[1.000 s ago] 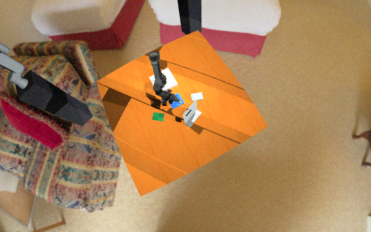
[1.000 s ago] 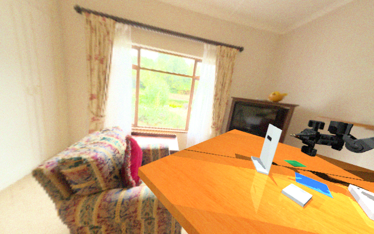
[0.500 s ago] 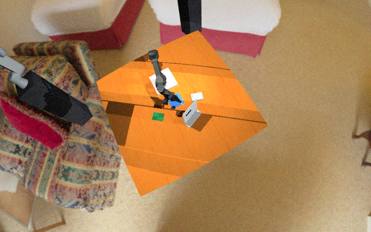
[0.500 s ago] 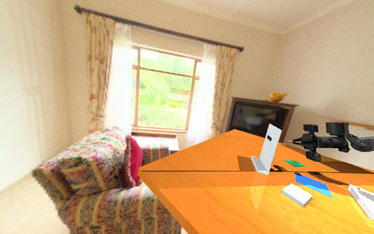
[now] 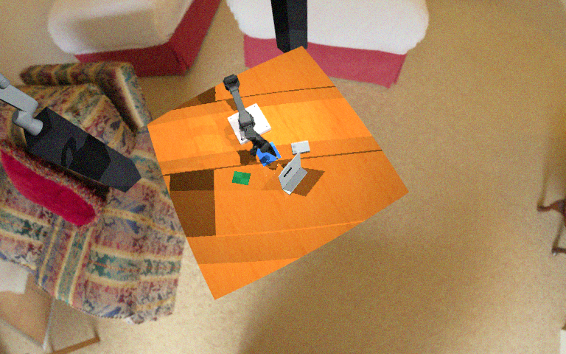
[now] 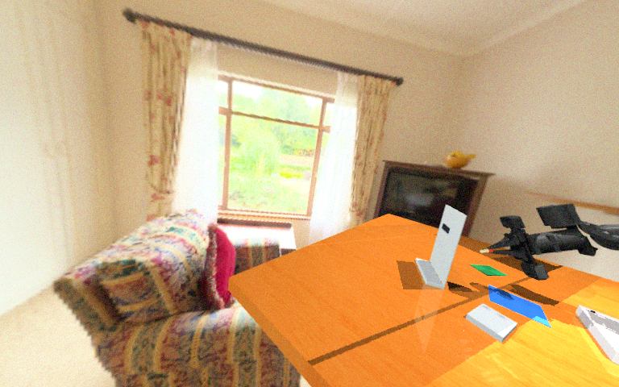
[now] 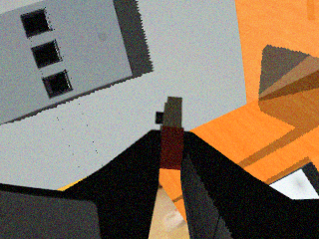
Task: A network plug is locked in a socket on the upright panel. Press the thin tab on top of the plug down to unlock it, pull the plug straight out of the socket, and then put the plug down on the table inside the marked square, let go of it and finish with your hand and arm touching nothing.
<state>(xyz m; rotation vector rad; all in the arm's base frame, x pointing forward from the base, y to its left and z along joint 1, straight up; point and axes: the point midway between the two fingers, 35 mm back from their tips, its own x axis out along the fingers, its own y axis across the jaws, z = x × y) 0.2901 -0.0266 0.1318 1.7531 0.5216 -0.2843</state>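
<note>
Now: gripper tip 100 mm past the blue square and 140 mm above it. Also, from my gripper tip: green square (90 mm behind, 220 mm to the right, 140 mm below); plug (10 mm ahead).
</note>
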